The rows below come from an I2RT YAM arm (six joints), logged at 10 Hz.
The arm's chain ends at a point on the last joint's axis. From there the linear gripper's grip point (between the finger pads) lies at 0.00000 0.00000 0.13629 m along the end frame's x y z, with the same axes.
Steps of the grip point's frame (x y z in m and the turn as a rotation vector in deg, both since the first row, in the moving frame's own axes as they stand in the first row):
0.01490, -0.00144, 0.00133, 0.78, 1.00, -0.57
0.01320, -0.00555, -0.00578, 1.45, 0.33, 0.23
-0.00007, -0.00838, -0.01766, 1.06, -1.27, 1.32
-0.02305, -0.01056, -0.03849, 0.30, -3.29, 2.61
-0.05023, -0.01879, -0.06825, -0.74, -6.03, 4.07
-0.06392, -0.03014, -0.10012, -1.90, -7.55, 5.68
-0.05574, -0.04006, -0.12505, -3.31, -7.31, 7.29
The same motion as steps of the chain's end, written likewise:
0.01253, 0.00043, 0.00136, 0.78, 1.00, -0.57
0.01241, -0.00210, -0.00573, 1.45, 0.33, 0.23
0.00292, -0.00582, -0.01760, 1.06, -1.27, 1.32
-0.01525, -0.00967, -0.03826, 0.30, -3.29, 2.61
-0.03586, -0.02004, -0.06748, -0.74, -6.03, 4.07
-0.04582, -0.03375, -0.09886, -1.90, -7.55, 5.68
-0.03796, -0.04678, -0.12372, -3.31, -7.31, 7.29

